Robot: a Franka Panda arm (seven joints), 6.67 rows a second.
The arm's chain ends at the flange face. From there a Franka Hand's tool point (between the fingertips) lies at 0.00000 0.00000 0.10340 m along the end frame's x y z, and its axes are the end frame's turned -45 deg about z.
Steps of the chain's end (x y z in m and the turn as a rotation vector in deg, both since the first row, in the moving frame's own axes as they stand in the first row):
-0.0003 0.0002 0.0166 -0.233 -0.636 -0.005
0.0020 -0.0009 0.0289 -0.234 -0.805 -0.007
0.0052 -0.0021 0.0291 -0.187 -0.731 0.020
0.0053 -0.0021 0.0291 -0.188 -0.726 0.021
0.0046 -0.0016 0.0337 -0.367 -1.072 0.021
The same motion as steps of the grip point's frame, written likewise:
-0.0015 -0.0006 0.0166 0.285 -0.614 -0.005
0.0007 0.0000 0.0289 0.404 -0.735 -0.007
0.0040 0.0015 0.0291 0.385 -0.649 0.020
0.0041 0.0016 0.0291 0.380 -0.646 0.021
0.0025 0.0012 0.0337 0.499 -1.018 0.021

